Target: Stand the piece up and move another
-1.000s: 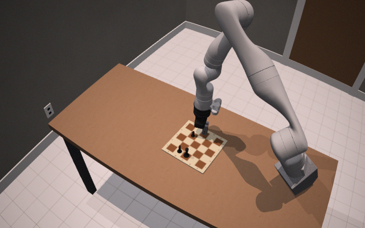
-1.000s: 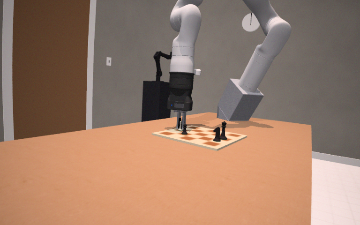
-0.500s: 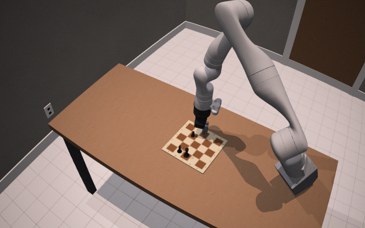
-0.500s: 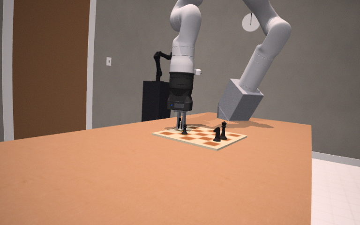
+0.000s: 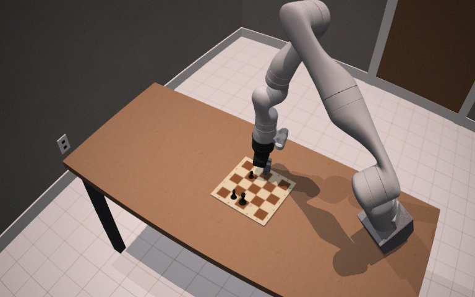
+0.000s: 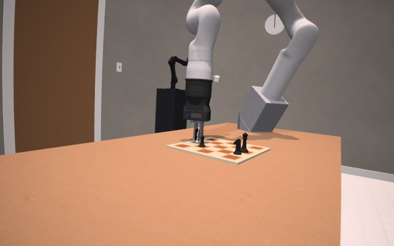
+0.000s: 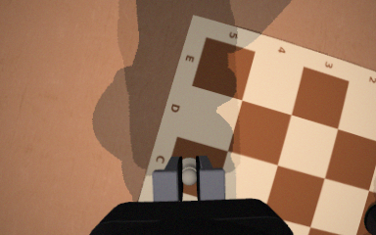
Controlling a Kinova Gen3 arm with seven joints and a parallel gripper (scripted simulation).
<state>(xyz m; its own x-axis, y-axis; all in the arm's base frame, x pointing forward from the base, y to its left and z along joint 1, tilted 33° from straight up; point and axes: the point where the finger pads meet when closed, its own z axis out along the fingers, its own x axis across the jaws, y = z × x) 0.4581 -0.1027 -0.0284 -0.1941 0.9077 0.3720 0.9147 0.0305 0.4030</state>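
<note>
My gripper is now 40 mm to the right of the black pawn, 40 mm short of it and 10 mm above it. Also, from my hand: white pawn (10 mm below); chessboard (80 mm to the left, 30 mm below, 10 mm ahead).
</note>
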